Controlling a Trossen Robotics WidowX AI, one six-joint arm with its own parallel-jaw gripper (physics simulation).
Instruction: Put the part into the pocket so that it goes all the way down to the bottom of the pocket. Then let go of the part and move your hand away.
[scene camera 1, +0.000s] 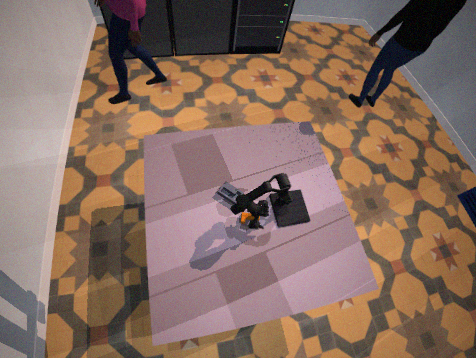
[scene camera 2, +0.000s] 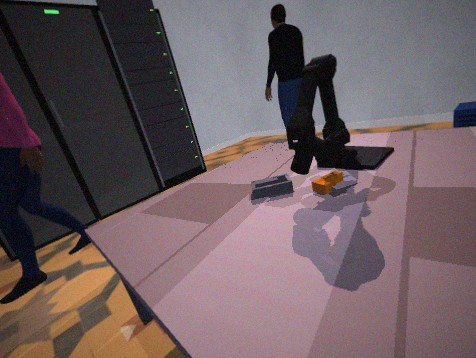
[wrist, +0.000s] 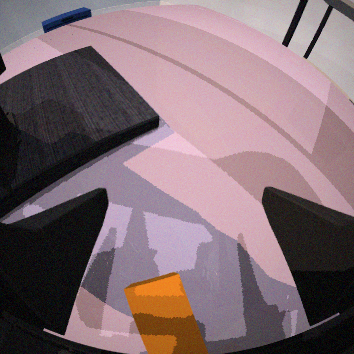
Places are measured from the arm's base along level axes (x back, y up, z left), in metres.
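Where they show: gripper, between the fingertips: (scene camera 1: 265, 222) (scene camera 2: 354, 166) (wrist: 186, 195); arm's base, origin of its link: (scene camera 1: 282, 200).
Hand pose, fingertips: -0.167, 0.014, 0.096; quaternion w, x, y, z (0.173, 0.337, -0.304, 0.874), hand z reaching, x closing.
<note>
Each offset is from my fingertips to the top centre of the thing, as dx, dy, dz.
The orange part {-0.075, -0.008, -0.057} (scene camera 1: 246, 217) (scene camera 2: 327, 182) (wrist: 167, 315) lies on the table, apart from the pocket block. In the wrist view one straight arm of it shows low between the fingers and runs out of the bottom edge; the rest is hidden. The grey block with the pocket {-0.125, -0.002, -0.255} (scene camera 1: 227, 194) (scene camera 2: 271, 188) stands on the table to the left of the part in both scene views; its recess shows from above and it does not show in the wrist view. My gripper (scene camera 1: 259, 216) (wrist: 186, 195) is wide open and empty, pointing down close to the part, with its fingers to either side in the wrist view.
The arm's dark base plate (scene camera 1: 298, 216) (scene camera 2: 376, 156) (wrist: 75, 105) lies close beside the gripper. The arm's links arch over from it, near the pocket block in scene view 1. Two people stand beyond the pink table (scene camera 1: 190, 310) (scene camera 2: 225, 300), near dark server cabinets (scene camera 1: 202, 25) (scene camera 2: 65, 100).
</note>
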